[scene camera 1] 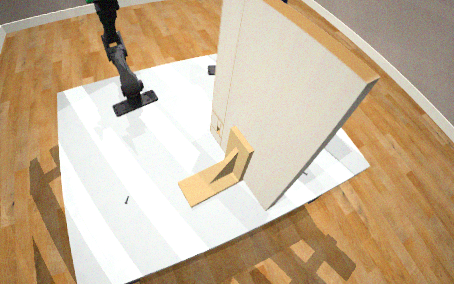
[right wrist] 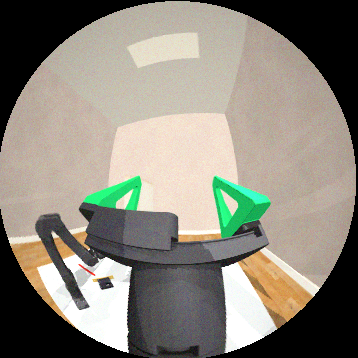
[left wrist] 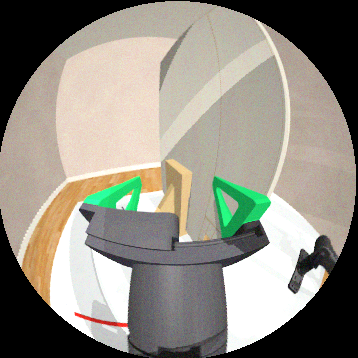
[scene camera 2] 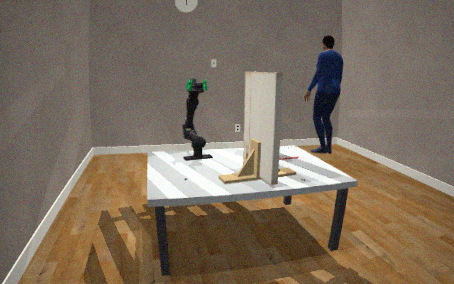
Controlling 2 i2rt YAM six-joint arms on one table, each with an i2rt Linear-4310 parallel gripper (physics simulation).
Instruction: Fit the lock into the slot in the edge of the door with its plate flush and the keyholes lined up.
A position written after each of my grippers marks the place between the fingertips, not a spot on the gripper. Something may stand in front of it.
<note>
My left gripper [left wrist: 176, 179] is open, with nothing in its grasp. My right gripper [right wrist: 176, 179] is open, holding nothing. Further things: a door [left wrist: 223, 107] and a tan wooden bracket [scene camera 1: 213, 180].
The tan wooden bracket shows as well in the left wrist view [left wrist: 178, 178].
</note>
